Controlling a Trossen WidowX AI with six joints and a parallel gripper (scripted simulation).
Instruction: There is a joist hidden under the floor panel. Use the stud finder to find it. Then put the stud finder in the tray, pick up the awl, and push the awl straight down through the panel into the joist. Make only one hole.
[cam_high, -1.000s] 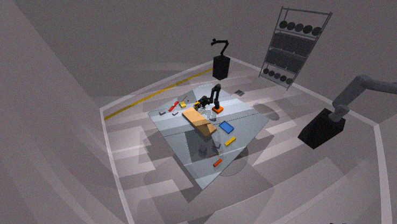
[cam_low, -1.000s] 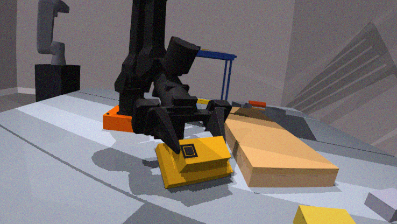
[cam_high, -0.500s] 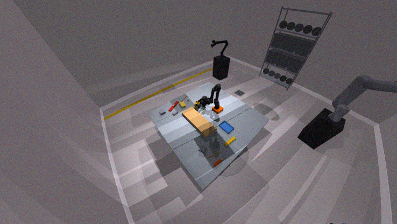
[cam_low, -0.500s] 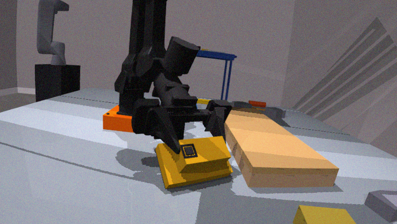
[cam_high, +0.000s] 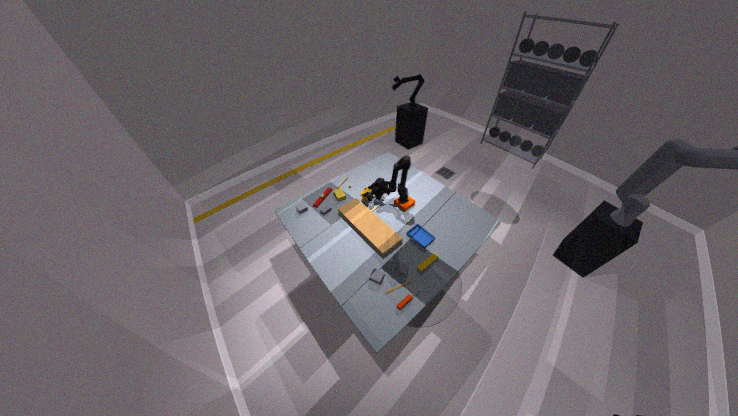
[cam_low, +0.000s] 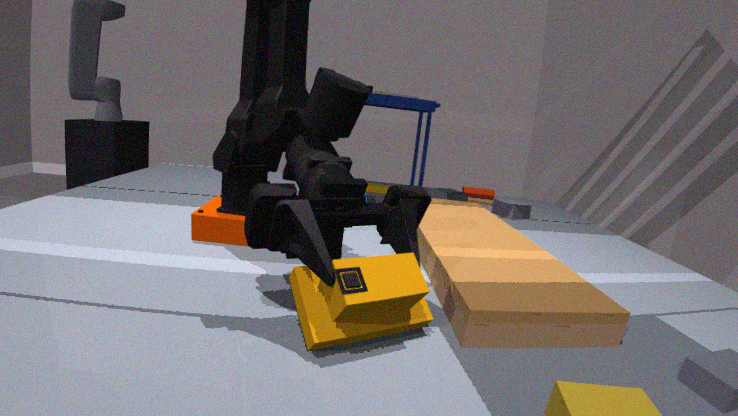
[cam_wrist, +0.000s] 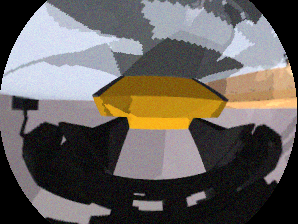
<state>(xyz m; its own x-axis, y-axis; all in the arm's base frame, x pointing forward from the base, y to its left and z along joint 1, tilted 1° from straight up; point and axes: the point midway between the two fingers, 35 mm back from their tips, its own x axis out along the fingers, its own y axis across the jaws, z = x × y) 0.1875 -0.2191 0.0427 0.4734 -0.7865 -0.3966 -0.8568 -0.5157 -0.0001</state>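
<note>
The yellow stud finder is 1 cm to the right of my gripper tip, 1 cm below it and 1 cm behind it. Round my gripper tip: awl: 15 cm to the left, 5 cm below, 1 cm behind; then green square light: 2 cm to the right, 2 cm behind, 1 cm above; then yellow block: 16 cm ahead, 15 cm to the right, 5 cm below.
</note>
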